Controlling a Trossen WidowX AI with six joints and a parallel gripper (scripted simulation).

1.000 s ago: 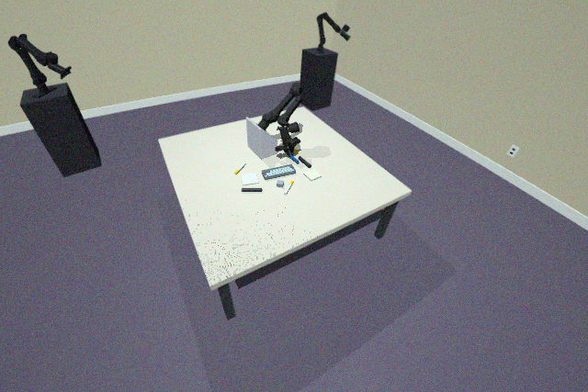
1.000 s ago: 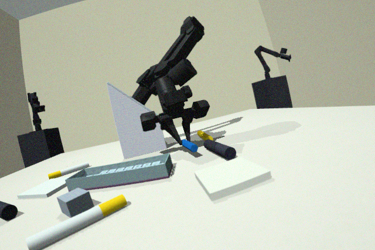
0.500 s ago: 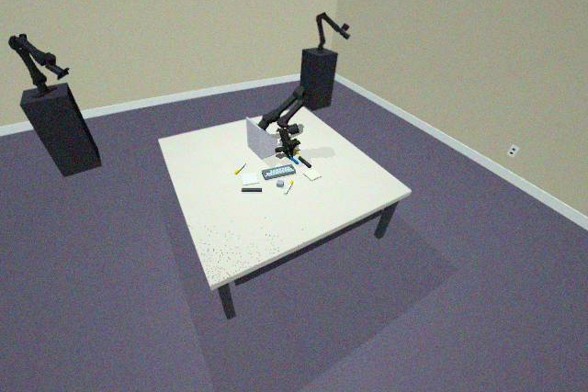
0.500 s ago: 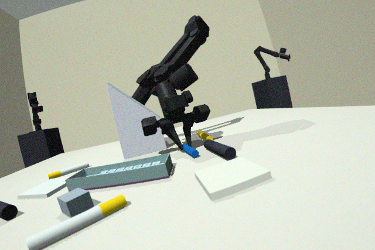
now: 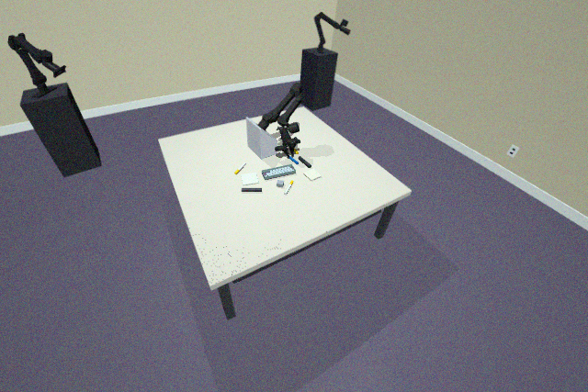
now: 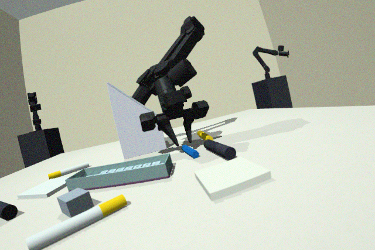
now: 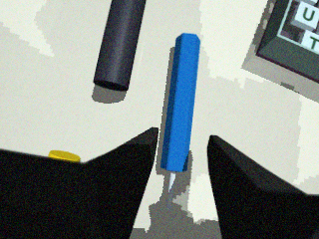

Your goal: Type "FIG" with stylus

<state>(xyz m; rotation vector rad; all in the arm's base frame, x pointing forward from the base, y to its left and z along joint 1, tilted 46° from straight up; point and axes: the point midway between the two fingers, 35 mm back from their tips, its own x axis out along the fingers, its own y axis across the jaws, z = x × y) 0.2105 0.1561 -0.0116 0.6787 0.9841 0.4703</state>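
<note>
The blue stylus lies 1 cm below my gripper tip and 1 cm behind it. Round my gripper tip: F key 18 cm to the right, 6 cm ahead, 1 cm below; then grey cube 21 cm to the right, 18 cm ahead, 1 cm below.
</note>
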